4 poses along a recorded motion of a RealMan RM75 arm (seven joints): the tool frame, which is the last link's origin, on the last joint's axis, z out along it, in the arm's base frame.
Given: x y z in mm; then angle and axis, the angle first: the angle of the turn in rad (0 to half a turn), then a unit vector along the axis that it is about.
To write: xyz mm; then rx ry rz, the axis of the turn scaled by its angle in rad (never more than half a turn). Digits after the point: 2 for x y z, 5 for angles.
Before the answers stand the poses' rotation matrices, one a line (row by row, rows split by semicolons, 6 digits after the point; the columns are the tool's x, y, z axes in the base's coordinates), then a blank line. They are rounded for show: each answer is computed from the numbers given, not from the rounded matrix.
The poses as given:
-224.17, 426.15, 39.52, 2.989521, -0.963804, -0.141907, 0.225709
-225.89, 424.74, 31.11, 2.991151, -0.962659, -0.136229, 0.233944
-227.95, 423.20, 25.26, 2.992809, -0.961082, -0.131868, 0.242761
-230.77, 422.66, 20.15, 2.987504, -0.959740, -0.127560, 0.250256
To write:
0.858656 0.237771 -0.454065; 0.306154 -0.948417 0.082313; -0.411071 -0.209693 -0.887158
0.854252 0.225740 -0.468290; 0.295865 -0.951798 0.080898; -0.427455 -0.207658 -0.879864
0.848199 0.216086 -0.483596; 0.288057 -0.954366 0.078795; -0.444501 -0.206137 -0.871737
0.843136 0.204989 -0.497093; 0.281807 -0.955802 0.083833; -0.457938 -0.210768 -0.863638

-224.17, 426.15, 39.52, -2.88131, -0.42423, 0.67476
-225.89, 424.74, 31.11, -2.87946, -0.40748, 0.69976
-227.95, 423.20, 25.26, -2.87633, -0.39466, 0.72654
-230.77, 422.66, 20.15, -2.86723, -0.38109, 0.74764

